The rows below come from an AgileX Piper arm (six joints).
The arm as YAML. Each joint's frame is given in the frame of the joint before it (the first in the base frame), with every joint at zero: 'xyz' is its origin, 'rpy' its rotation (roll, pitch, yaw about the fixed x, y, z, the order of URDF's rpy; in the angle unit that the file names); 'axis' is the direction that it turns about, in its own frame. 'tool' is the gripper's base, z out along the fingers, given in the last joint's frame.
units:
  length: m
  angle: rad
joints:
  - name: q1
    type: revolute
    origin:
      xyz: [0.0, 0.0, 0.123]
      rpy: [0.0, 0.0, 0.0]
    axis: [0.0, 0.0, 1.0]
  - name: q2
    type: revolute
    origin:
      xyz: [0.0, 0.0, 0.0]
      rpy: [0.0, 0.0, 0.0]
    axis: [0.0, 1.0, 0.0]
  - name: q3
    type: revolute
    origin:
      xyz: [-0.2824, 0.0, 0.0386]
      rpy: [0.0, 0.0, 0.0]
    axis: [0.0, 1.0, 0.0]
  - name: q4
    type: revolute
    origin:
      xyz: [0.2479, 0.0, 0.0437]
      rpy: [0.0, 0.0, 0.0]
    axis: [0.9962, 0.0, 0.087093]
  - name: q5
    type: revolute
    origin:
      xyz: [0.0, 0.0, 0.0]
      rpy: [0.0, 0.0, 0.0]
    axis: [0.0, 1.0, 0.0]
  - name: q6
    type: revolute
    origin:
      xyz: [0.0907, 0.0, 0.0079]
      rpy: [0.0, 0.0, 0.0]
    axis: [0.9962, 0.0, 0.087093]
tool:
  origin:
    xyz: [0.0, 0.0, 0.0]
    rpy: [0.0, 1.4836, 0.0]
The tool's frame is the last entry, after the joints.
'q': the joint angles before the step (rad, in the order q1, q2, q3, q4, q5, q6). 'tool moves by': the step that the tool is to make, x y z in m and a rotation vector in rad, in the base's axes. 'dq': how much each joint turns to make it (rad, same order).
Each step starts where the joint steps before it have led.
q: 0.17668 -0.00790 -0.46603 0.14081 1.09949 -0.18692
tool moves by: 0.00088 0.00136 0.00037 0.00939 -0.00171 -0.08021
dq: -0.08592 -0.00001 -0.00017 0.01093 -0.00273 -0.00046
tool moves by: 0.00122 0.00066 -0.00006 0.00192 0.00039 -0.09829
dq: -0.09951 0.00001 0.00030 0.00228 0.00000 0.00000
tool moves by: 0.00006 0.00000 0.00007 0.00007 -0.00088 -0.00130
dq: -0.00120 0.00002 0.00000 0.00002 -0.00091 -0.00001
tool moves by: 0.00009 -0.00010 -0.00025 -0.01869 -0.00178 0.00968
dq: 0.00000 -0.00004 0.00084 -0.00124 0.00003 -0.02062
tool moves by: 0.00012 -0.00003 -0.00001 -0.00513 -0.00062 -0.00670
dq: -0.00887 0.00002 0.00001 -0.00081 -0.00003 -0.00519
